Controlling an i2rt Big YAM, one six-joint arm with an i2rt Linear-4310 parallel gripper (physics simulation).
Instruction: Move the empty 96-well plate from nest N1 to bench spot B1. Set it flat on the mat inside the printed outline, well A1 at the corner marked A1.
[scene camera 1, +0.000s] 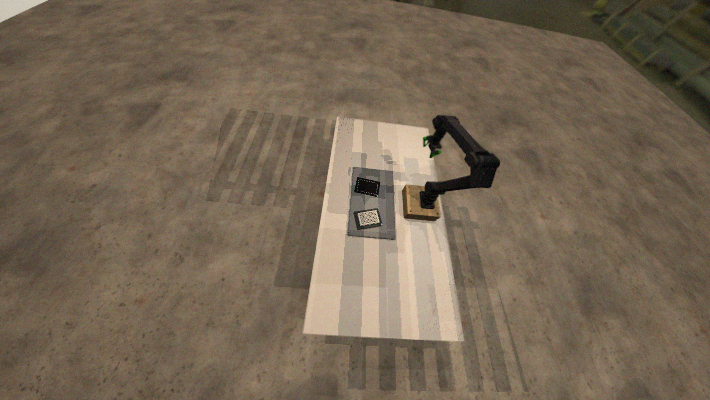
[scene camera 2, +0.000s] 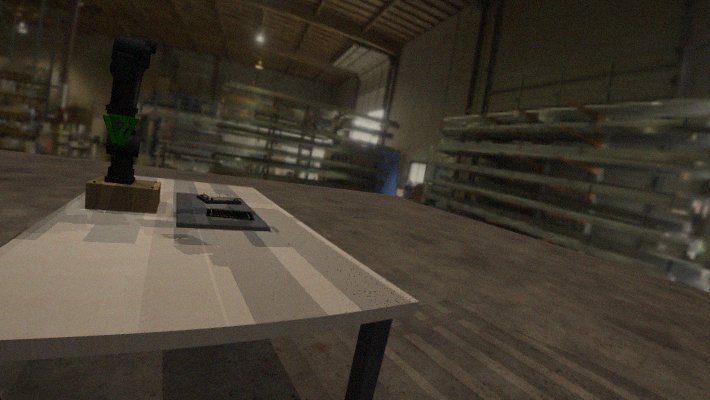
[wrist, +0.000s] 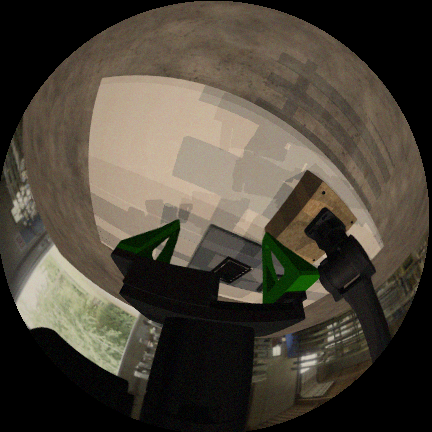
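Where they show: gripper, fingertip midpoint: (scene camera 1: 427, 152) (scene camera 2: 117, 144) (wrist: 221, 230); arm's base, origin of the base link: (scene camera 1: 426, 200) (scene camera 2: 120, 181) (wrist: 324, 226).
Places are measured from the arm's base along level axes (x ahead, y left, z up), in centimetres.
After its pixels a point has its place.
The white 96-well plate (scene camera 1: 368, 218) @[x 38.1, y 14.5, z -4.6 cm] (scene camera 2: 222, 198) @[x 38.8, y 9.9, z -4.9 cm] sits in a dark nest on the grey mat (scene camera 1: 387, 200) @[x 24.7, y -0.9, z -6.8 cm] (scene camera 2: 190, 220) @[x 24.0, y -22.5, z -6.8 cm] (wrist: 204, 250) @[x 31.4, y -24.1, z -6.9 cm], at the end farther from scene camera 2. A black rectangle with a pale dashed outline (scene camera 1: 367, 186) @[x 38.9, y -10.7, z -6.7 cm] (scene camera 2: 230, 215) @[x 38.5, y -13.0, z -6.7 cm] (wrist: 231, 270) @[x 37.4, y -9.8, z -6.7 cm] lies on the same mat, apart from the nest. The labels and the A1 mark are too small to read. My gripper (scene camera 1: 429, 148) @[x 2.3, y -28.5, z 14.5 cm] (scene camera 2: 120, 131) @[x 2.3, y -28.5, z 14.5 cm] (wrist: 221, 230) @[x 2.3, y -28.5, z 14.5 cm] is open and empty, with green fingers, high above the table and off to the side of the mat. In the wrist view my right finger hides most of the nest area.
The arm stands on a wooden base block (scene camera 1: 421, 202) @[x 4.3, y 2.6, z 1.2 cm] (scene camera 2: 122, 196) @[x 2.4, y -11.0, z -3.1 cm] (wrist: 300, 220) @[x 2.2, y -9.0, z 0.3 cm] beside the mat, on the white table (scene camera 1: 330, 310) @[x 56.7, y 66.2, z -8.2 cm] (scene camera 2: 75, 300) @[x 3.5, y -70.6, z -8.2 cm] (wrist: 135, 115) @[x -3.7, y -58.5, z -8.2 cm]. Striped shadows cross the table top. Storage racks stand far off in the background.
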